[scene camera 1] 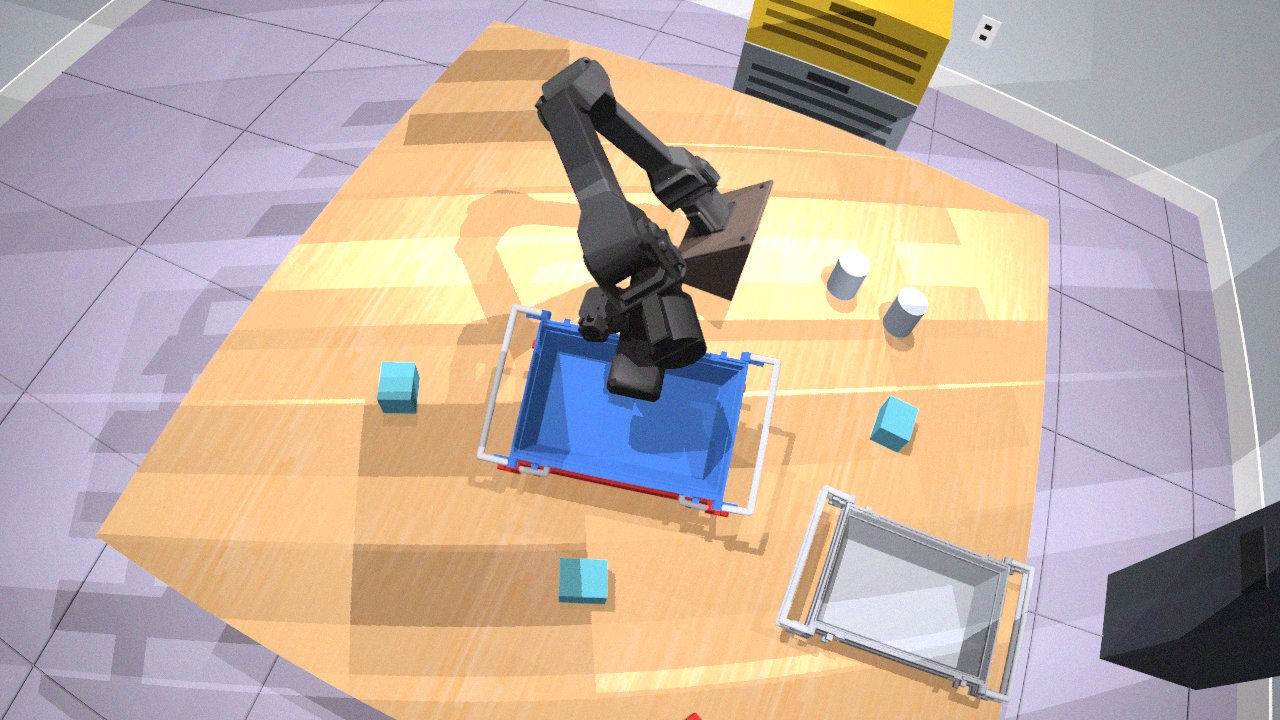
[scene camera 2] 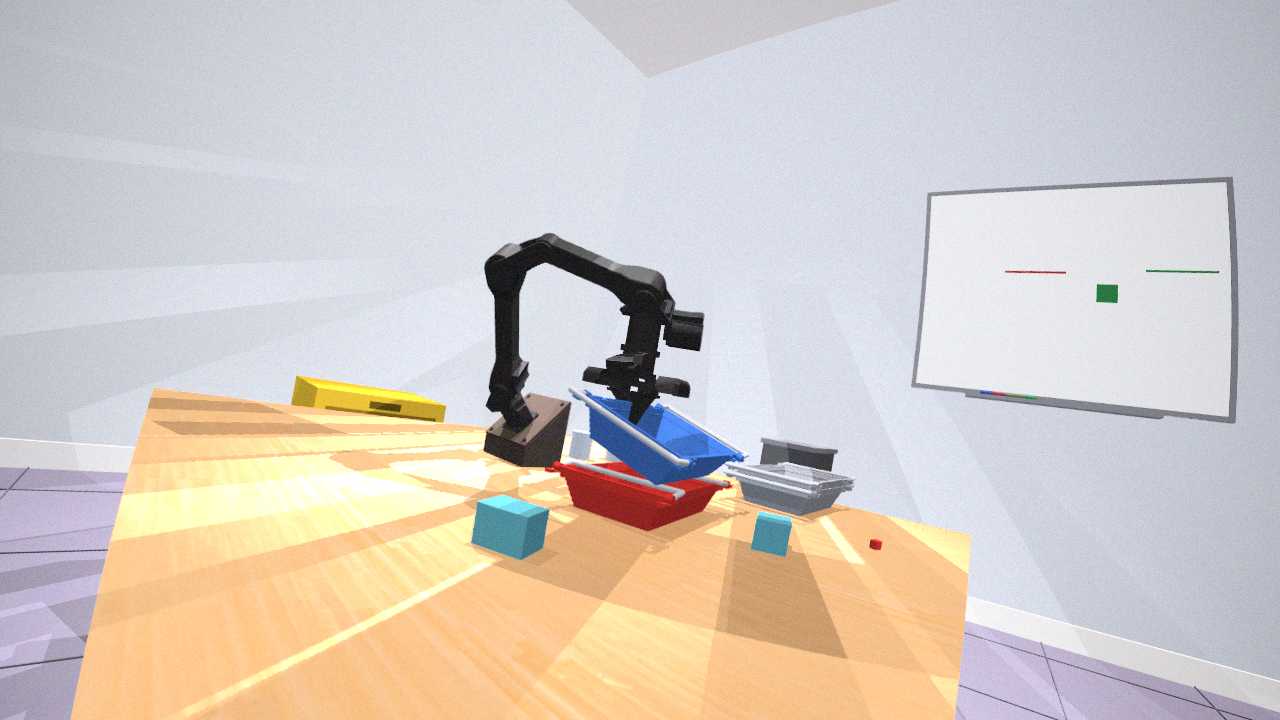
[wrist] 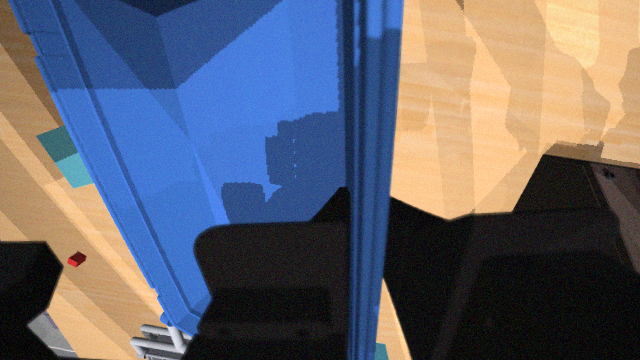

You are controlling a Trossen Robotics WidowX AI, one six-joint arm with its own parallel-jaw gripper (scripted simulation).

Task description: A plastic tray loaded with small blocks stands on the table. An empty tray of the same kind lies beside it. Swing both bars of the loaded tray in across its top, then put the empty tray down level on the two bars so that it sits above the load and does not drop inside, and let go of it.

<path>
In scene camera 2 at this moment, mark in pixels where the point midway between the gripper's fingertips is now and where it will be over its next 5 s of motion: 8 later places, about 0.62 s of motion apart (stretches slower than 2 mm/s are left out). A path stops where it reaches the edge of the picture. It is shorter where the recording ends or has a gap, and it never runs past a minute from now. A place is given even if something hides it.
The gripper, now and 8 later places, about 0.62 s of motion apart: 626, 431; 625, 433; 622, 436; 621, 438; 620, 441; 618, 444; 617, 446; 615, 451; 612, 452
</path>
